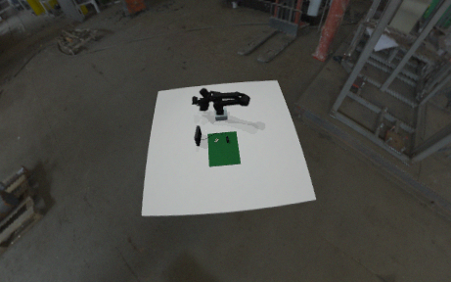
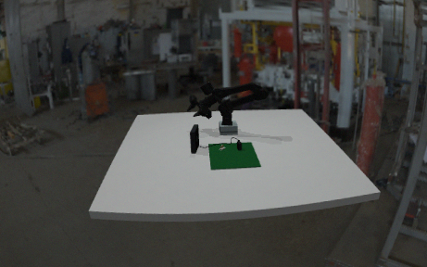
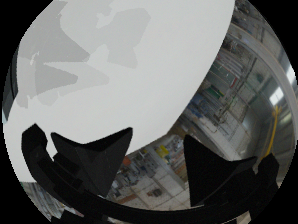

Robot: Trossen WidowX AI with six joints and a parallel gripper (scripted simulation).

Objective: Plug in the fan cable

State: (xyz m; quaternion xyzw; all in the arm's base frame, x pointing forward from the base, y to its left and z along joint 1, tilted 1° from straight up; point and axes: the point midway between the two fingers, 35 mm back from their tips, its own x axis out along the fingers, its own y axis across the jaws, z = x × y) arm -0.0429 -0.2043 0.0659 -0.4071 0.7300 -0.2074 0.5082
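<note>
My gripper tip is 31 cm to the right of the black plug, 31 cm short of it and 8 cm above it. The rest, counted from my gripper tip: green board 38 cm ahead, 28 cm to the left, 12 cm below; then pale four-pin header 31 cm ahead, 22 cm to the left, 10 cm below; then black fan 31 cm ahead, 8 cm to the left, 5 cm below.
</note>
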